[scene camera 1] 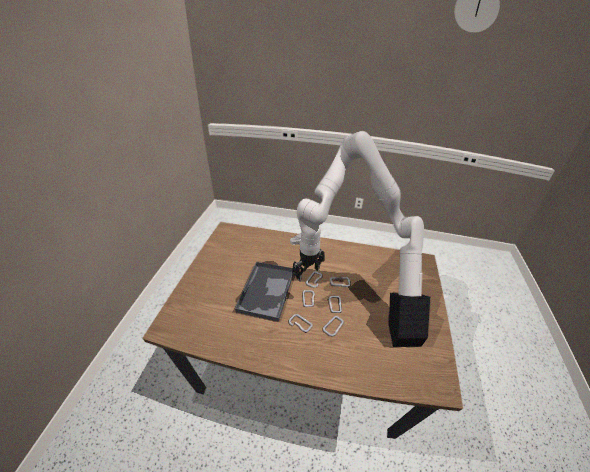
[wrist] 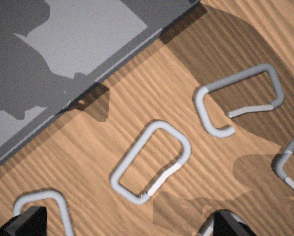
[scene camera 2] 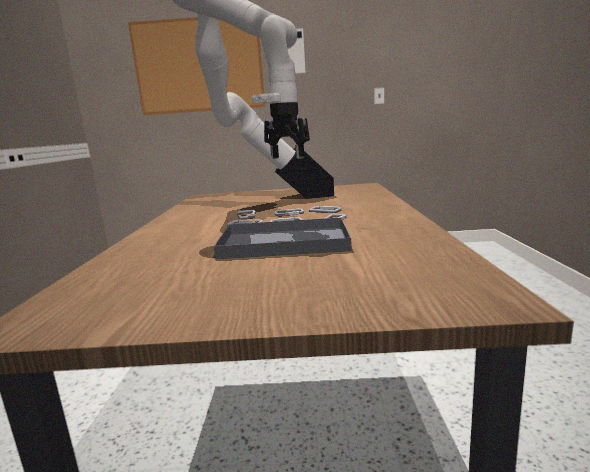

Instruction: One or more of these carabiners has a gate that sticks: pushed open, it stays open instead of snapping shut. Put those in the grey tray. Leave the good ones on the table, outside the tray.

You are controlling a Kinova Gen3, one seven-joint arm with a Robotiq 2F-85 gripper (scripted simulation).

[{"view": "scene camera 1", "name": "grey tray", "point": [264, 292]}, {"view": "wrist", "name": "grey tray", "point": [56, 56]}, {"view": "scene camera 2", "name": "gripper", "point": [287, 158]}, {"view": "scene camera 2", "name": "grey tray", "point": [324, 235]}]
